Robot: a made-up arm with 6 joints. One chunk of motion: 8 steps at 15 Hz.
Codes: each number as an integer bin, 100 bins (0 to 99) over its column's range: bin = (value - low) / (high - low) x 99, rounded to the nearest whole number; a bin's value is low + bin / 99 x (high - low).
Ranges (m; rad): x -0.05..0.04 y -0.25..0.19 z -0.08..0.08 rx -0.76..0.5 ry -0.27..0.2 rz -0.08..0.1
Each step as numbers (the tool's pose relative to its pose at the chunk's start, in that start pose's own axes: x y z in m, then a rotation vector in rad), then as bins.
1 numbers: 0.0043 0.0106 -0.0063 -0.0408 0.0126 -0.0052
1 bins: 60 59 46 57 60 41
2 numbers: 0.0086 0.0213 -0.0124 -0.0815 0.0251 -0.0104
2 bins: 64 61 42 53 62 38
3 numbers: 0.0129 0.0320 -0.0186 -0.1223 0.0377 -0.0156
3 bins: 69 63 38 50 65 35
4 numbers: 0.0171 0.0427 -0.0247 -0.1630 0.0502 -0.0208
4 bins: 74 66 34 47 67 33
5 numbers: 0.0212 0.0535 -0.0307 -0.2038 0.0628 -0.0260
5 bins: 78 68 31 44 70 30
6 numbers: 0.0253 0.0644 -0.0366 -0.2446 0.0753 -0.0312
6 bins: 83 71 27 40 73 27
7 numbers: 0.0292 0.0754 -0.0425 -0.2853 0.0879 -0.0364
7 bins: 87 73 23 37 75 24
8 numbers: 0.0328 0.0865 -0.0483 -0.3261 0.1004 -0.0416
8 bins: 91 76 20 34 78 21
